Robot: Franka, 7 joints.
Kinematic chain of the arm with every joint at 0, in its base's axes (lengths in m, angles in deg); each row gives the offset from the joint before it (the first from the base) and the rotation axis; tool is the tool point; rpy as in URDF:
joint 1: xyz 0 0 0.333 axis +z
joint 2: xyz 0 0 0 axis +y
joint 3: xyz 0 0 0.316 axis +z
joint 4: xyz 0.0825 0 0 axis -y
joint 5: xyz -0.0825 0 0.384 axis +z
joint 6: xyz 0 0 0 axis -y
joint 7: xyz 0.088 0 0 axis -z
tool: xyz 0 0 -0.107 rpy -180 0 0
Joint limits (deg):
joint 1: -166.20..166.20
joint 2: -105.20..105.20
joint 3: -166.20..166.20
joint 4: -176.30..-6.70
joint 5: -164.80..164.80
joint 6: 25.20..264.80
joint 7: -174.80..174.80
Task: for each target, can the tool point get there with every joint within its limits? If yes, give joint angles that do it. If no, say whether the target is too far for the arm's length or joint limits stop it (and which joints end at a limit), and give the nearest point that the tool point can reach.
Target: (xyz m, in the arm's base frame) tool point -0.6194 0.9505 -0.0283
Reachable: no: too far | nearest point -0.4463 0.6849 0.0727 | short by 0.333 m
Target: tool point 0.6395 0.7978 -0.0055
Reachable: no: too far | nearest point 0.5094 0.6355 0.0634 | short by 0.219 m
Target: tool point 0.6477 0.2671 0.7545
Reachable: yes | joints 25.39 23.05 -8.49 -59.07 -73.34 155.71 -45.61
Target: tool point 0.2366 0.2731 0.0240
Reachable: yes | joints 14.51 40.99 27.06 -140.61 -67.63 135.34 136.32
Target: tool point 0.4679 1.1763 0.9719
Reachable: no: too far | nearest point 0.2831 0.7116 0.7195 | short by 0.560 m
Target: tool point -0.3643 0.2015 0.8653
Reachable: yes | joints 58.10 38.45 135.45 -77.07 -27.73 86.34 -26.87
